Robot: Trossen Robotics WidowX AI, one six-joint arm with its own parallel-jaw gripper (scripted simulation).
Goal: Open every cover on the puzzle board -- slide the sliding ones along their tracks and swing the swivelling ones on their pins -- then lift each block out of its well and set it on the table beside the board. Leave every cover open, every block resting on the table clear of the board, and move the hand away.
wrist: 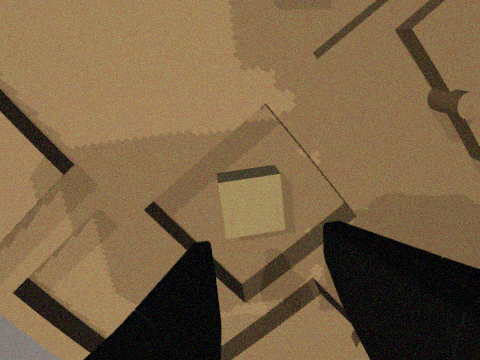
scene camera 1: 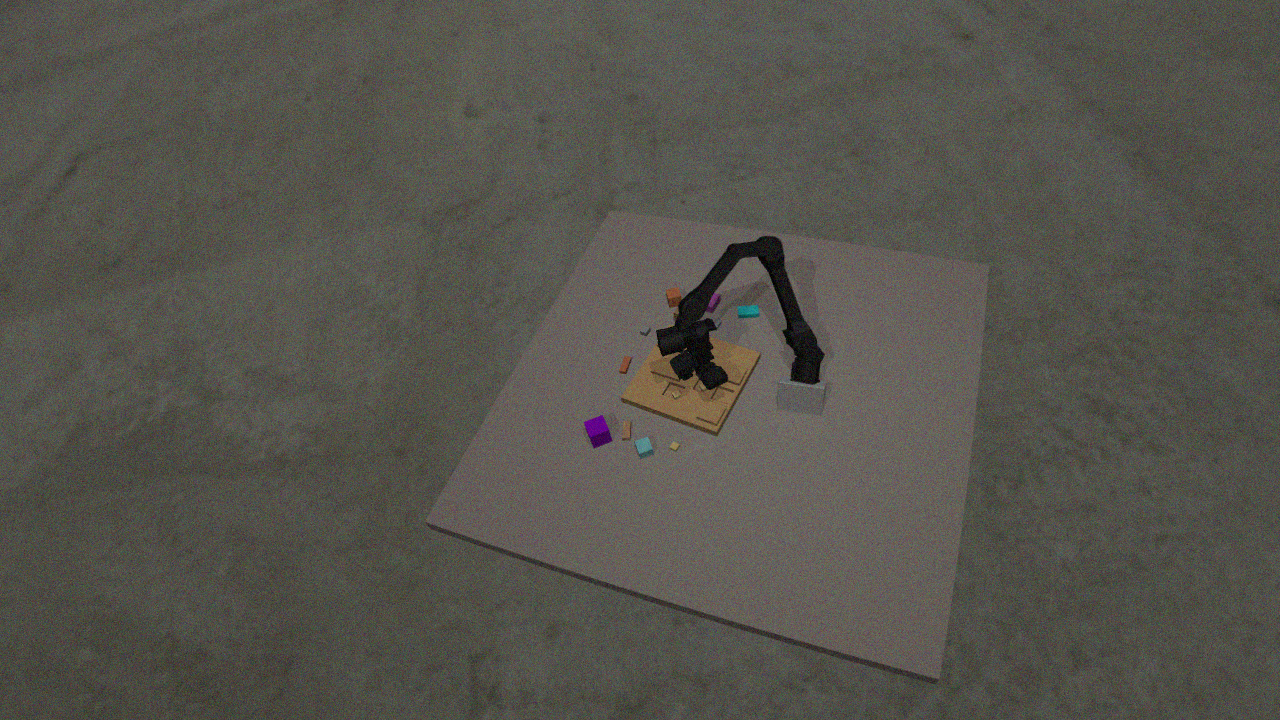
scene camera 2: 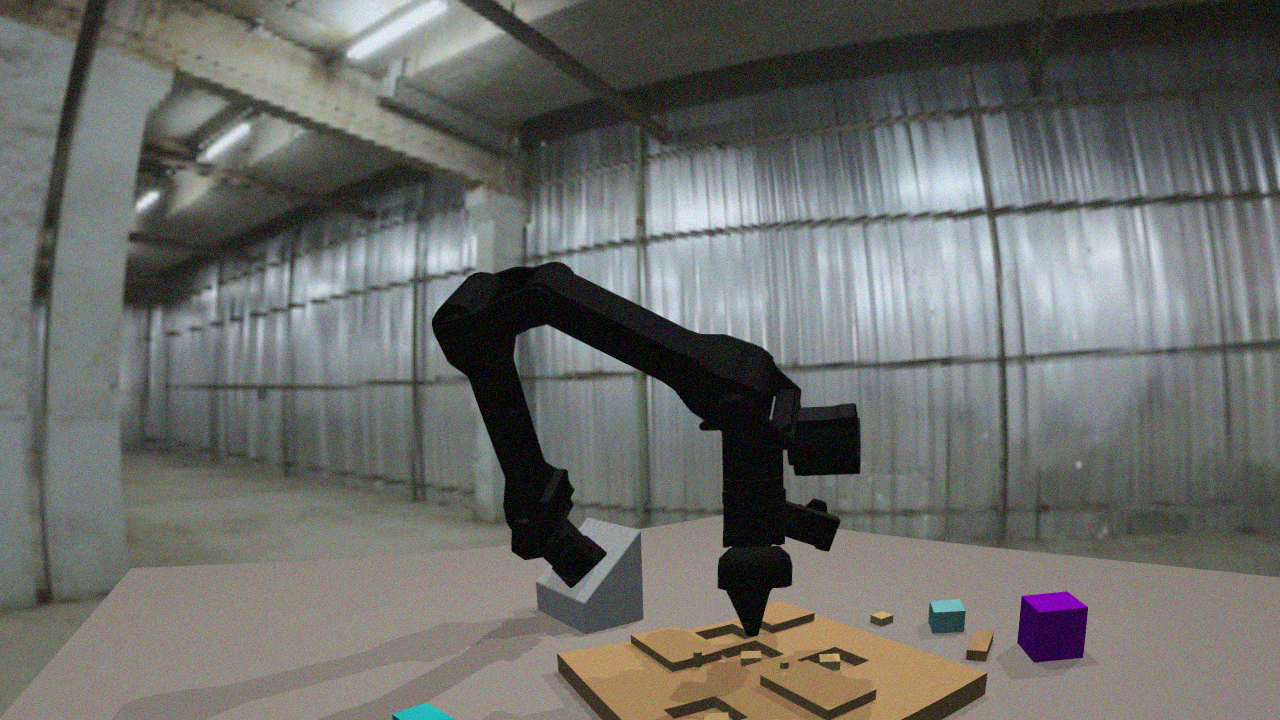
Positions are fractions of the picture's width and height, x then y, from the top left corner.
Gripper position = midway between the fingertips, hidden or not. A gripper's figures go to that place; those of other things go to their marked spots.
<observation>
My gripper (wrist: 0.56,0.69): 10 cm from the lens. A tan puzzle board (wrist: 0.31,0.30): 11 cm from the lens.
</observation>
